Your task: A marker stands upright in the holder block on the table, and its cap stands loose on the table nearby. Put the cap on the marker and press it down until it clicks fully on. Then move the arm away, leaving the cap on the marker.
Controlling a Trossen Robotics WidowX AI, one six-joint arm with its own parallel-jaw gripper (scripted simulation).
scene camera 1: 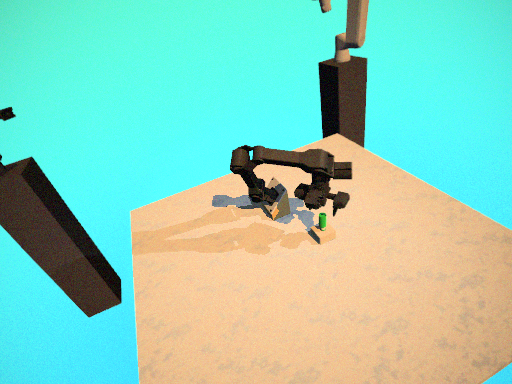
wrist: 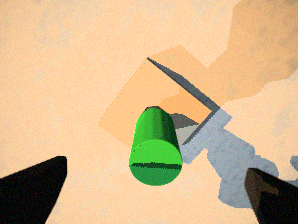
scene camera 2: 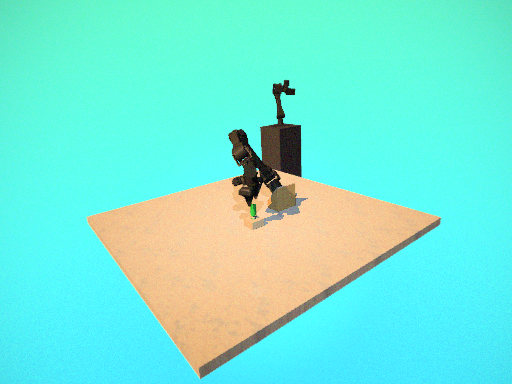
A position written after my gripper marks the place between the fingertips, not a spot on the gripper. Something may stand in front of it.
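Observation:
Gripper (scene camera 1: 322, 213), (wrist: 157, 170): mine, open, holding nothing. Green marker cap (wrist: 155, 159).

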